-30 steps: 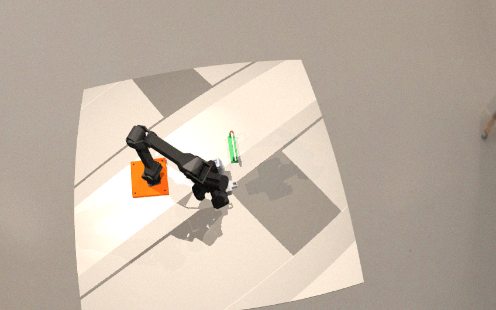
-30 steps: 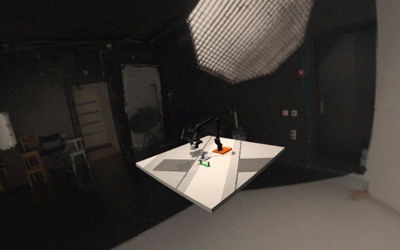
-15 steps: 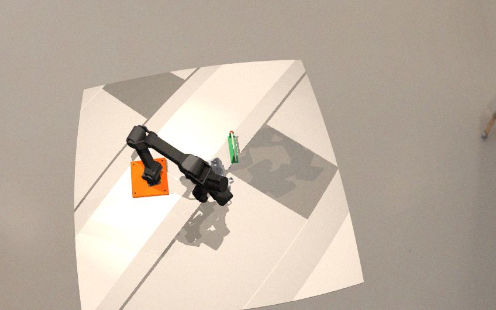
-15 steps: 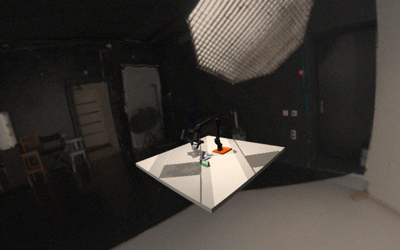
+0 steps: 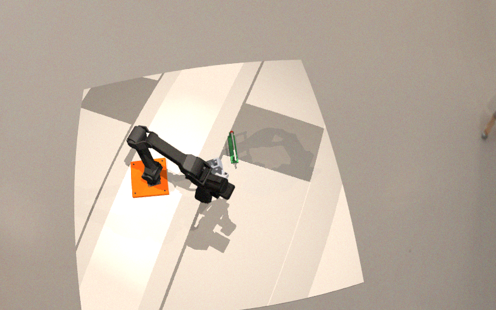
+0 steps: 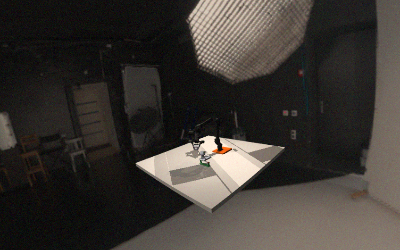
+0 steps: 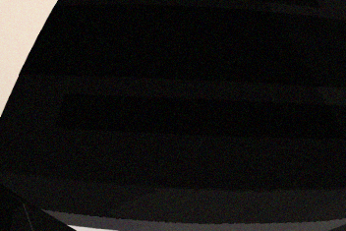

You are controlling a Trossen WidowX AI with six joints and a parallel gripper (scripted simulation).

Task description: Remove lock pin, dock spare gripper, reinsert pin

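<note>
The grey mount is 110 mm to the left of my gripper tip and 60 mm below it. Also, from my gripper tip: green holder 130 mm ahead, 200 mm to the left, 90 mm below; spare gripper 10 mm above.
</note>
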